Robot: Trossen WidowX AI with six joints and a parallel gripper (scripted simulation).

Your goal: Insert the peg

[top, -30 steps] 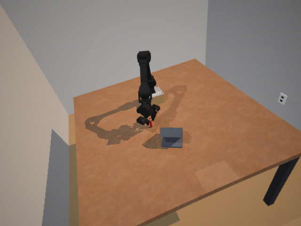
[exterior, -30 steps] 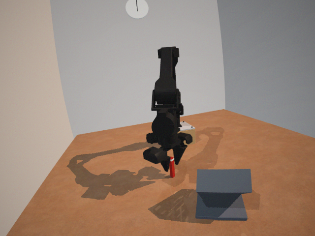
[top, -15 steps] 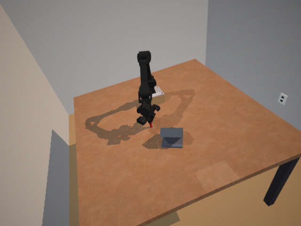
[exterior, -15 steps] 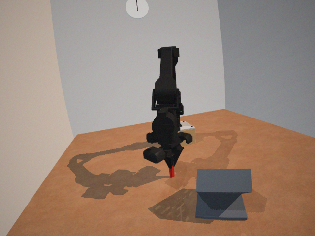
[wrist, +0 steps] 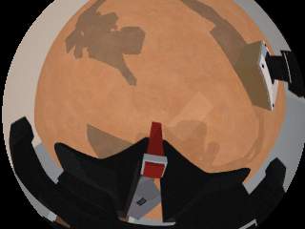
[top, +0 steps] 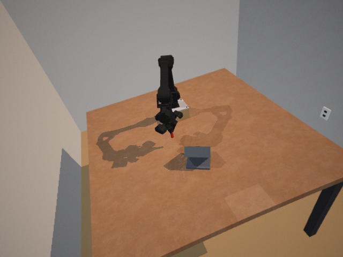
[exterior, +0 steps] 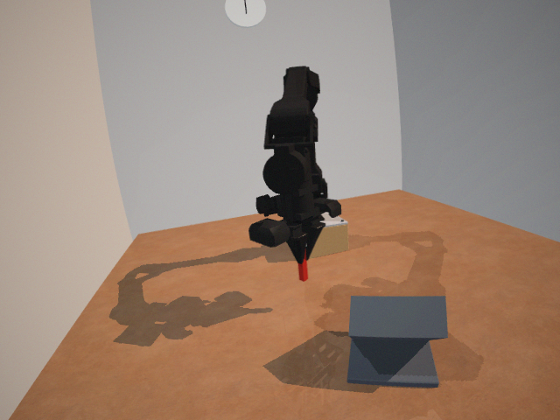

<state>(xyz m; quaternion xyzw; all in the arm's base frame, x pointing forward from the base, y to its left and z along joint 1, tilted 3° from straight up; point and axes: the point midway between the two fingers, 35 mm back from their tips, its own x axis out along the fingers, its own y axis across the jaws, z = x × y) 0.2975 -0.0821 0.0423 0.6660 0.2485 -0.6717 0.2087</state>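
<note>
Now: the grey sloped panel 16 cm ahead of my gripper tip, 11 cm to the left of it and 4 cm below it. Also, from my gripper tip: red peg 2 cm above.
</note>
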